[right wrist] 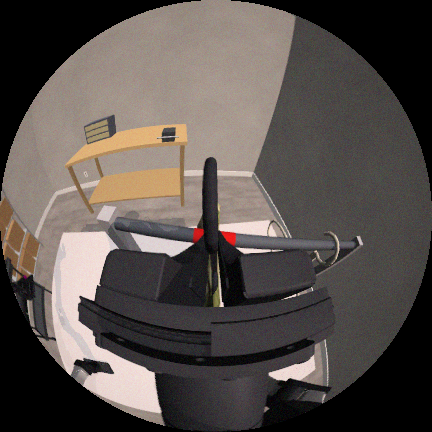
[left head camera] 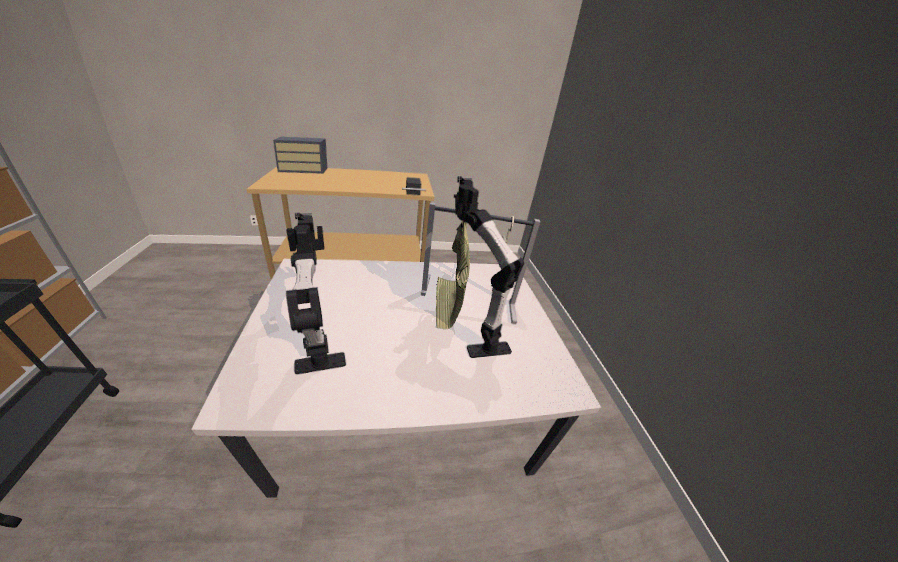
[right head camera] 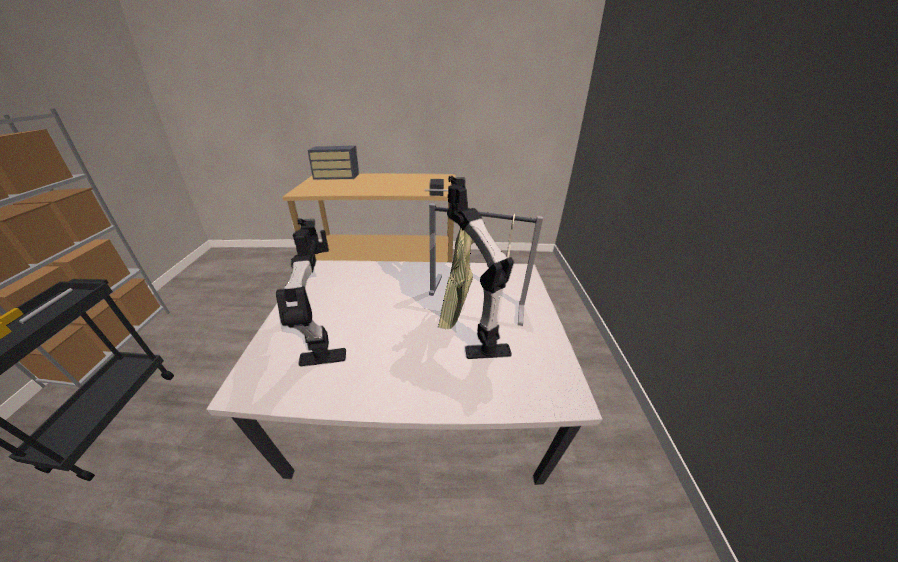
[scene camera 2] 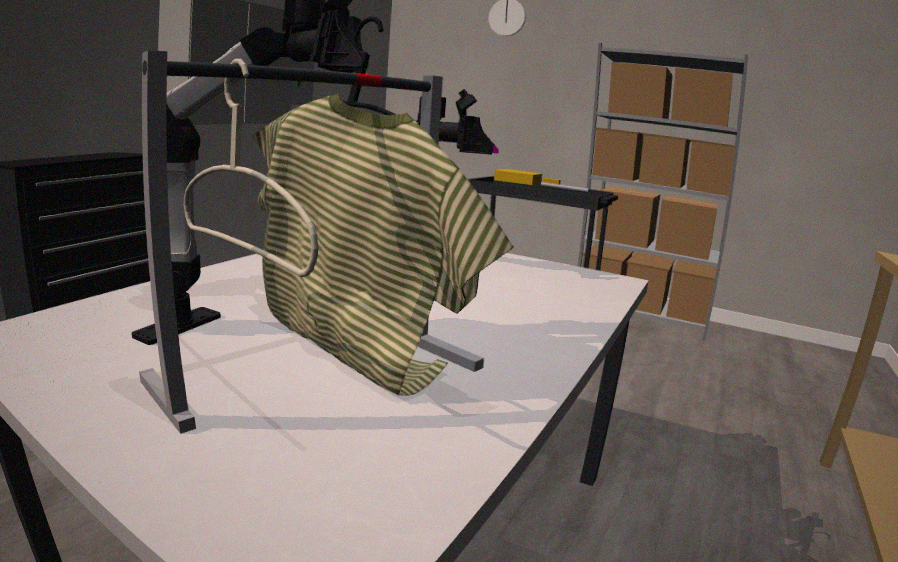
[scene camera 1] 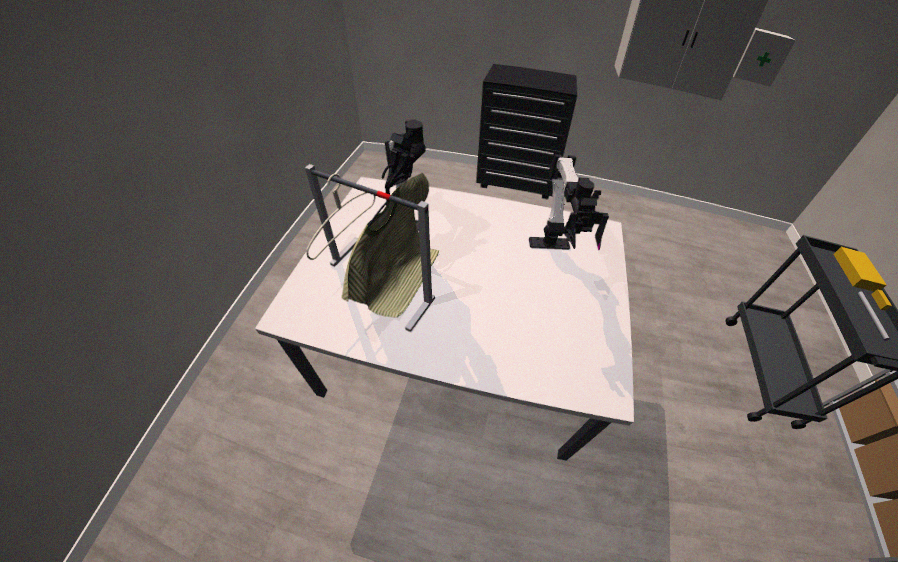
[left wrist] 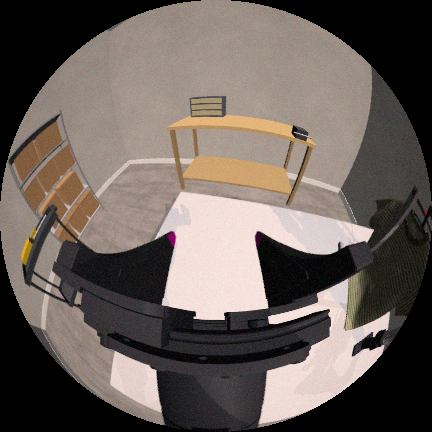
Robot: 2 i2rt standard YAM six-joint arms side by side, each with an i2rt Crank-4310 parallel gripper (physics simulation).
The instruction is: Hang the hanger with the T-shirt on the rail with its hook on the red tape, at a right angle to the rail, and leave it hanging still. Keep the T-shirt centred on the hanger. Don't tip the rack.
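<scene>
The striped T-shirt (left head camera: 462, 265) (right head camera: 456, 291) (scene camera 1: 390, 258) (scene camera 2: 364, 212) (left wrist: 395, 270) drapes from the black hanger, whose hook (scene camera 2: 372, 22) (right wrist: 210, 200) points up, edge-on in the right wrist view. My right gripper (right wrist: 212, 232) is shut on the hanger below its hook, on the robot's side of the rail (scene camera 1: 354, 184) (scene camera 2: 284, 72) (right wrist: 300, 243). The hook stands higher than the rail and lines up with the red tape (scene camera 1: 383, 194) (scene camera 2: 368, 80) (right wrist: 228, 237). Contact between hook and rail cannot be made out. My left gripper (scene camera 1: 586, 243) (left wrist: 214, 233) is open and empty, far from the rack.
A bare beige hanger (scene camera 2: 233, 135) (right wrist: 336, 251) hangs on the rail near one end post (scene camera 2: 158, 231). The other post (scene camera 1: 426, 258) stands beside the shirt. The rack stands on the white table (left head camera: 370, 397). A wooden bench (left head camera: 357, 183) is behind the table.
</scene>
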